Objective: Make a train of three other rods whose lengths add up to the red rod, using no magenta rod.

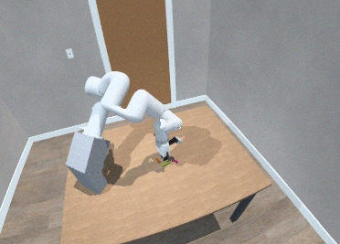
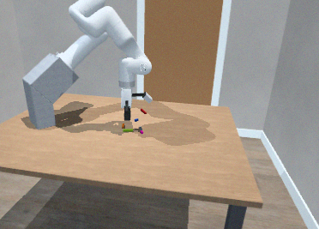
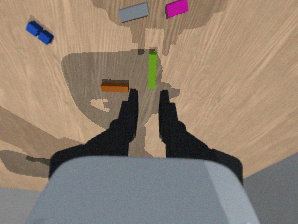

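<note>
Now: hand 8 cm above the lime rod. Also, from my hand: orange rod 5 cm behind, 3 cm to the left, 8 cm below; grey rod 5 cm ahead, 5 cm to the left, 8 cm below; magenta rod 7 cm ahead, 2 cm to the left, 8 cm below.
</note>
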